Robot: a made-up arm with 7 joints. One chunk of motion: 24 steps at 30 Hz.
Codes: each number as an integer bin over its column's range. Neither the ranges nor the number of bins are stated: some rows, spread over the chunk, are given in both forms.
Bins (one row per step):
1: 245 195 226 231 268 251
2: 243 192 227 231 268 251
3: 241 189 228 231 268 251
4: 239 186 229 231 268 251
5: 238 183 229 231 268 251
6: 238 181 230 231 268 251
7: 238 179 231 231 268 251
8: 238 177 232 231 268 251
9: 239 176 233 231 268 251
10: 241 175 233 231 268 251
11: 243 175 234 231 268 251
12: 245 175 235 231 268 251
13: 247 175 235 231 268 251
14: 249 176 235 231 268 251
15: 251 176 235 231 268 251
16: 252 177 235 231 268 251
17: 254 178 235 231 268 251
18: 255 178 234 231 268 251
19: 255 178 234 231 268 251
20: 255 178 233 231 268 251
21: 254 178 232 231 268 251
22: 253 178 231 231 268 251
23: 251 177 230 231 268 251
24: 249 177 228 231 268 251
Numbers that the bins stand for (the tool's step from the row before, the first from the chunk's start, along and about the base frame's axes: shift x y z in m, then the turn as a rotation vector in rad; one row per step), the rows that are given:
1: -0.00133 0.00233 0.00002 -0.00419 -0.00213 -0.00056
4: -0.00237 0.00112 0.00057 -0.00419 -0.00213 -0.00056
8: -0.00255 -0.00010 0.00113 -0.00419 -0.00213 -0.00056
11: -0.00168 -0.00037 0.00150 -0.00419 -0.00213 -0.00056
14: -0.00063 -0.00023 0.00169 -0.00419 -0.00213 -0.00056
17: 0.00024 0.00004 0.00169 -0.00419 -0.00213 -0.00056
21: 0.00024 0.00004 0.00113 -0.00419 -0.00213 -0.00056
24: -0.00063 -0.00010 0.00039 -0.00419 -0.00213 -0.00056
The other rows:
2: -0.00168 0.00193 0.00020 -0.00419 -0.00213 -0.00056
3: -0.00203 0.00152 0.00039 -0.00419 -0.00213 -0.00056
5: -0.00255 0.00071 0.00057 -0.00419 -0.00213 -0.00056
6: -0.00255 0.00044 0.00076 -0.00419 -0.00213 -0.00056
7: -0.00255 0.00017 0.00095 -0.00419 -0.00213 -0.00056
9: -0.00237 -0.00023 0.00132 -0.00419 -0.00213 -0.00056
10: -0.00203 -0.00037 0.00132 -0.00419 -0.00213 -0.00056
12: -0.00133 -0.00037 0.00169 -0.00419 -0.00213 -0.00056
13: -0.00098 -0.00037 0.00169 -0.00419 -0.00213 -0.00056
15: -0.00028 -0.00023 0.00169 -0.00419 -0.00213 -0.00056
16: -0.00011 -0.00010 0.00169 -0.00419 -0.00213 -0.00056
18: 0.00041 0.00004 0.00150 -0.00419 -0.00213 -0.00056
19: 0.00041 0.00004 0.00150 -0.00419 -0.00213 -0.00056
20: 0.00041 0.00004 0.00132 -0.00419 -0.00213 -0.00056
22: 0.00006 0.00004 0.00095 -0.00419 -0.00213 -0.00056
23: -0.00028 -0.00010 0.00076 -0.00419 -0.00213 -0.00056

